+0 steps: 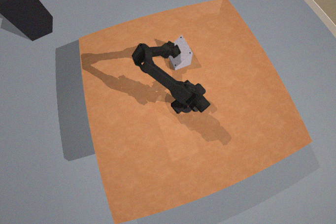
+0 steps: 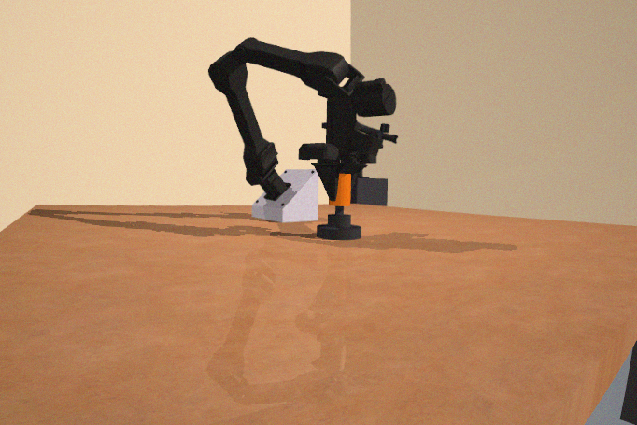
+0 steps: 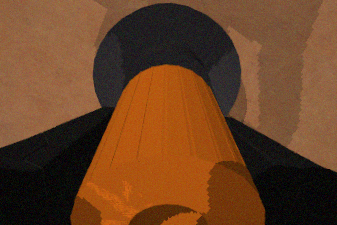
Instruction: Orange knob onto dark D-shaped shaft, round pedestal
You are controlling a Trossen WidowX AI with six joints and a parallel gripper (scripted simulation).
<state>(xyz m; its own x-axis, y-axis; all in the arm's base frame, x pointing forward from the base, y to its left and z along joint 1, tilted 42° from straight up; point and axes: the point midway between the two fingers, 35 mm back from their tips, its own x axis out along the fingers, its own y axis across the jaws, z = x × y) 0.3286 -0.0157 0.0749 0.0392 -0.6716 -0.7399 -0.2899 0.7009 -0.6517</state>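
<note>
Now: the orange knob 2 cm above my gripper tip. From my gripper tip the other things lie so: dark round pedestal: 4 cm below.
</note>
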